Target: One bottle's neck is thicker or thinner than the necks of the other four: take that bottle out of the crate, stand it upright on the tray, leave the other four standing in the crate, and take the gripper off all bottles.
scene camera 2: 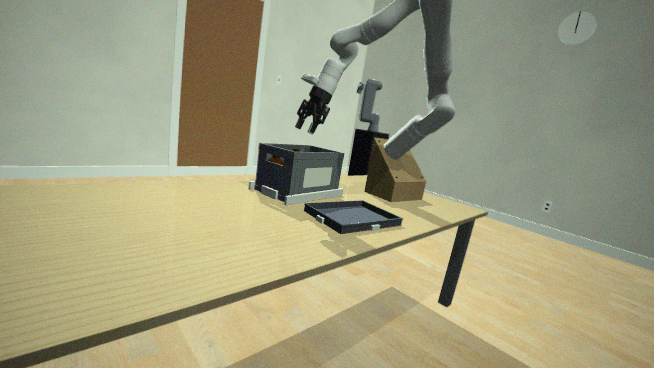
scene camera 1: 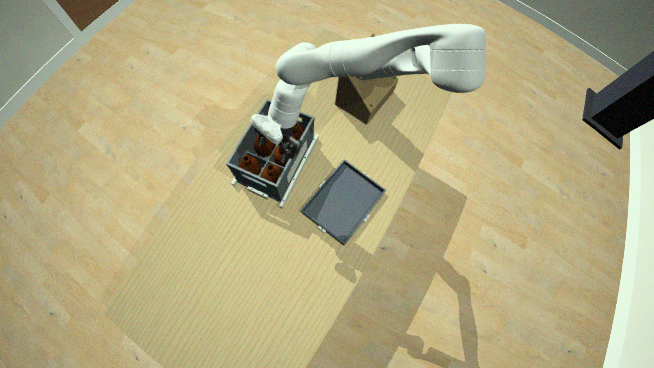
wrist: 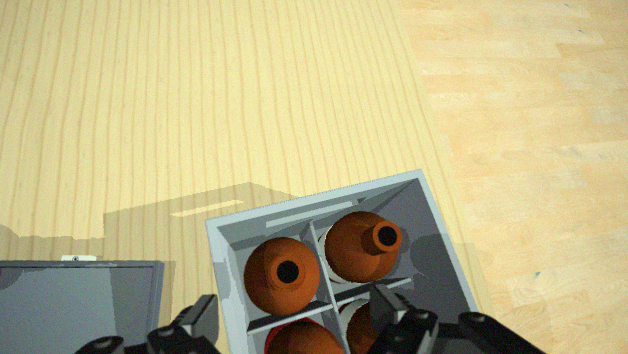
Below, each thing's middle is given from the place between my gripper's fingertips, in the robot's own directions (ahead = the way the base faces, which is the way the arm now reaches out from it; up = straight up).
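My hand now 70 mm past the grey tray [scene camera 1: 342, 202], 230 mm above it, 230 mm to the right of it.
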